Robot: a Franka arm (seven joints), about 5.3 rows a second.
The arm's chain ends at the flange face. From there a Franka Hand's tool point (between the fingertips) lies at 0.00 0.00 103.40 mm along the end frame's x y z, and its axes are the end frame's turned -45 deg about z.
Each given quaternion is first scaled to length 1.
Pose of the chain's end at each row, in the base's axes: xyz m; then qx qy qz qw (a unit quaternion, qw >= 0):
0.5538 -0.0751 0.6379 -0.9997 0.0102 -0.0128 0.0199
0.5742 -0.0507 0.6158 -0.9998 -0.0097 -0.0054 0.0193
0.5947 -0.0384 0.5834 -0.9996 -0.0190 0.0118 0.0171
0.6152 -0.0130 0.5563 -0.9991 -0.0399 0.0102 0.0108
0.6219 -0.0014 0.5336 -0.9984 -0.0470 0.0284 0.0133
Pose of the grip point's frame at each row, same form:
0.5565 -0.0710 0.5346 -0.9275 -0.3731 -0.0194 0.0135
0.5753 -0.0467 0.5125 -0.9199 -0.3915 -0.0124 0.0158
0.5922 -0.0349 0.4801 -0.9162 -0.4001 0.0044 0.0203
0.6130 -0.0109 0.4529 -0.9078 -0.4192 0.0053 0.0139
0.6159 0.0011 0.4304 -0.9044 -0.4255 0.0211 0.0232

